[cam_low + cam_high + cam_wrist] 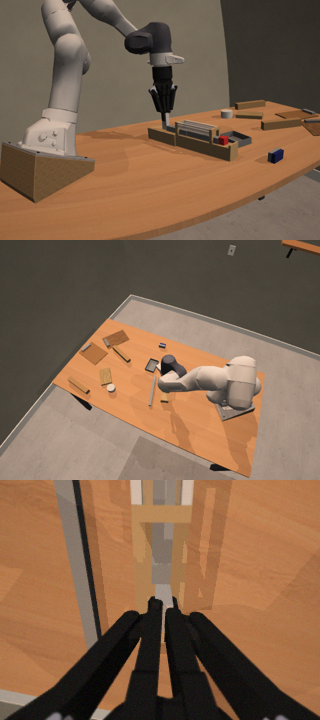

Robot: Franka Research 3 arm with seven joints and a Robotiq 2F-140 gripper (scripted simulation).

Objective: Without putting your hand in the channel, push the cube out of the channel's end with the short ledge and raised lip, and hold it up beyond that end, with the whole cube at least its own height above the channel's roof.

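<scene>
The red cube lies 50 mm ahead of my hand, 280 mm to the right of it and 20 mm below it. From my hand the other things lie so: channel: 30 mm ahead, 160 mm to the right, 20 mm below; then long grey bar: 110 mm ahead, 10 mm to the left, 70 mm below; then short grey bar: 10 mm ahead, 70 mm to the right, 30 mm below.
</scene>
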